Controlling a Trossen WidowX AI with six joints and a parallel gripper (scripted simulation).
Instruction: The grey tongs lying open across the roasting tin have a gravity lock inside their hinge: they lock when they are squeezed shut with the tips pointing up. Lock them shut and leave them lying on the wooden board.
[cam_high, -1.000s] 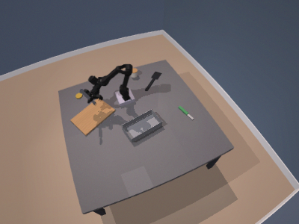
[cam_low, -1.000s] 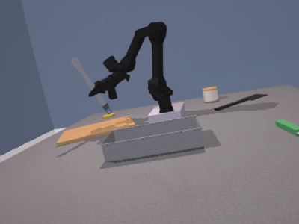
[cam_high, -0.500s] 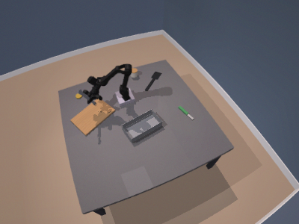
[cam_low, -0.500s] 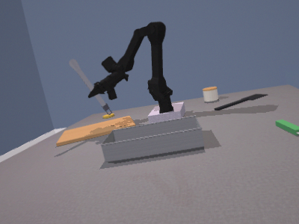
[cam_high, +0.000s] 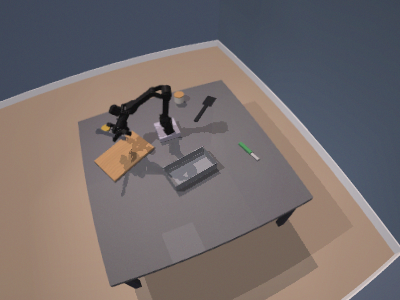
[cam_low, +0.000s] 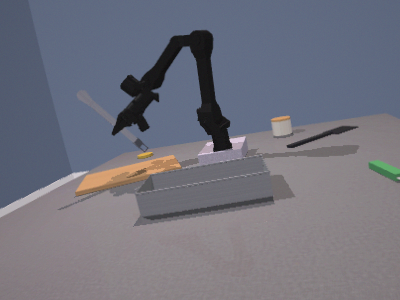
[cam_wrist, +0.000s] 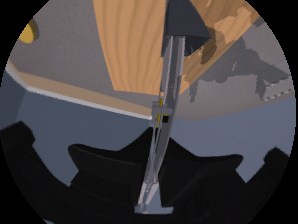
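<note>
My gripper tip is 10 mm short of the wooden board, 30 mm to the right of it and 150 mm above it. Also, from my gripper tip: grey roasting tin 360 mm ahead, 340 mm to the left, 130 mm below; yellow disc 310 mm behind, 10 mm to the left, 150 mm below; capped cup 250 mm behind, 640 mm to the left, 120 mm below.
</note>
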